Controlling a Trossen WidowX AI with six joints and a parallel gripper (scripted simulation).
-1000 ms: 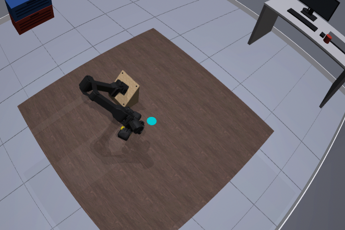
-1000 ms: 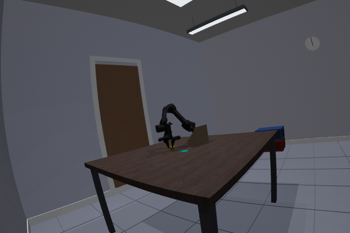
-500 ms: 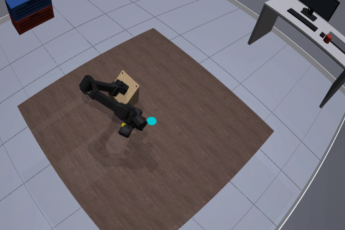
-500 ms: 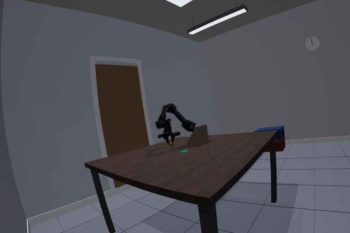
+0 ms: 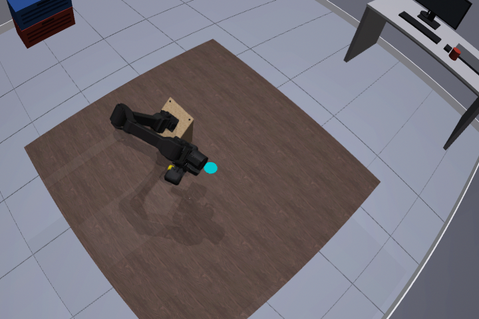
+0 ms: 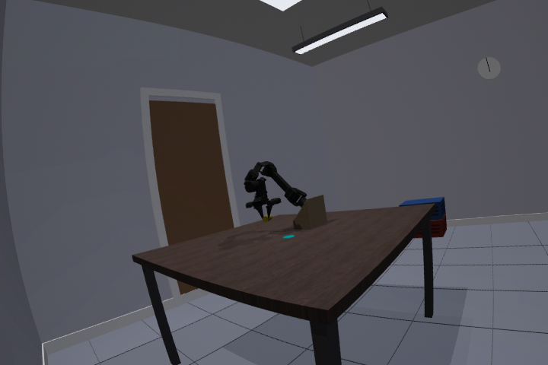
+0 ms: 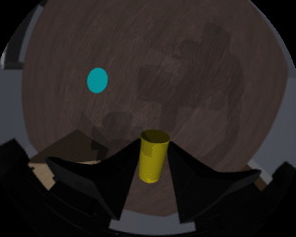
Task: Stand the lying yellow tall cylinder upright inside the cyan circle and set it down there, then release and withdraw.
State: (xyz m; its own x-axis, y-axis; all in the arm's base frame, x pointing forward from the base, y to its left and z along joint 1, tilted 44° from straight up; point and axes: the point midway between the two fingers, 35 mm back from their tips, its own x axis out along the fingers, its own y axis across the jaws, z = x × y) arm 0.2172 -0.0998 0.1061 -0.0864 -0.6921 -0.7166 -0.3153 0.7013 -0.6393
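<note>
The cyan circle is 30 mm ahead of my gripper tip, 160 mm to the left of it and 100 mm below it. Round my gripper tip: yellow tall cylinder: 20 mm behind, 10 mm to the right.
</note>
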